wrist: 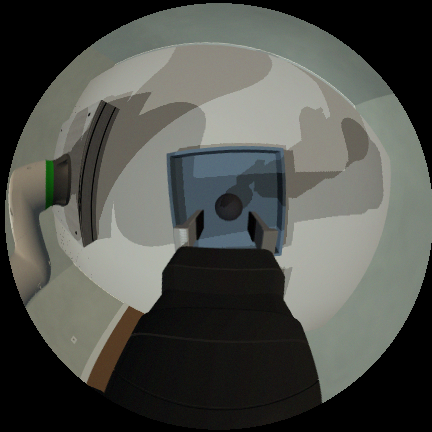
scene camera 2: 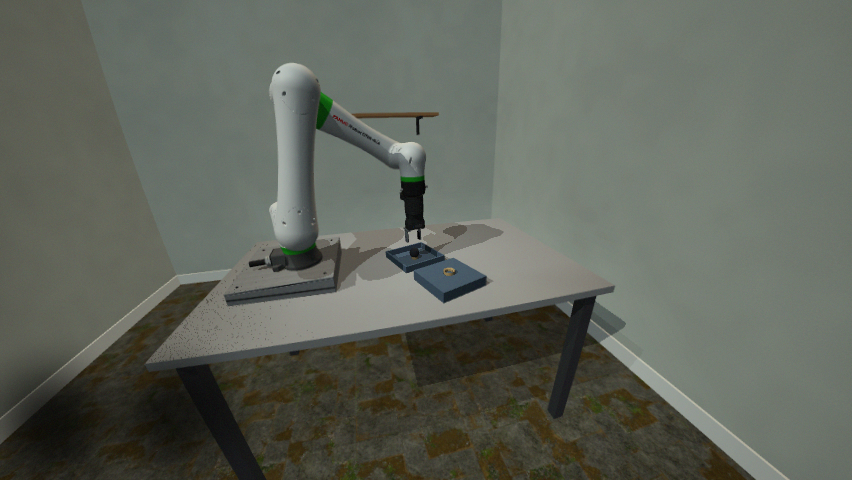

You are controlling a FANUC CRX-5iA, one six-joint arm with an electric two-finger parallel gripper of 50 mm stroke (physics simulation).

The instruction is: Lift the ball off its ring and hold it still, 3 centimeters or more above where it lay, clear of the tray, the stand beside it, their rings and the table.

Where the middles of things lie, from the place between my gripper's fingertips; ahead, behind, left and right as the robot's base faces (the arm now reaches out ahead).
My gripper is now 8 cm above the blue tray point(scene camera 2: 401, 257).
